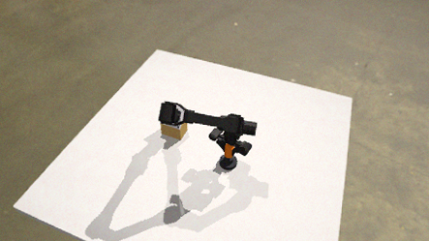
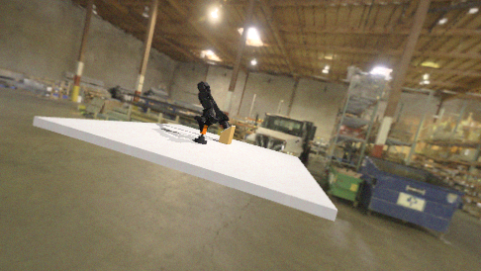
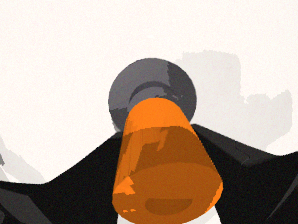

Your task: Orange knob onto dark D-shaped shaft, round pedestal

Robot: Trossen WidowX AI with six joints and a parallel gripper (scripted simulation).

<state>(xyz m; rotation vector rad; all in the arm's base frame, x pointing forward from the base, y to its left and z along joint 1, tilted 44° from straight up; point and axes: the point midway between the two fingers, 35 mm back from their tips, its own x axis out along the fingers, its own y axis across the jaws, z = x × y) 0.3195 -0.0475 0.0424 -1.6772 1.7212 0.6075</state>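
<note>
The orange knob lies 20 mm above my gripper tip. Also, from my gripper tip: round pedestal (40 mm below).
</note>
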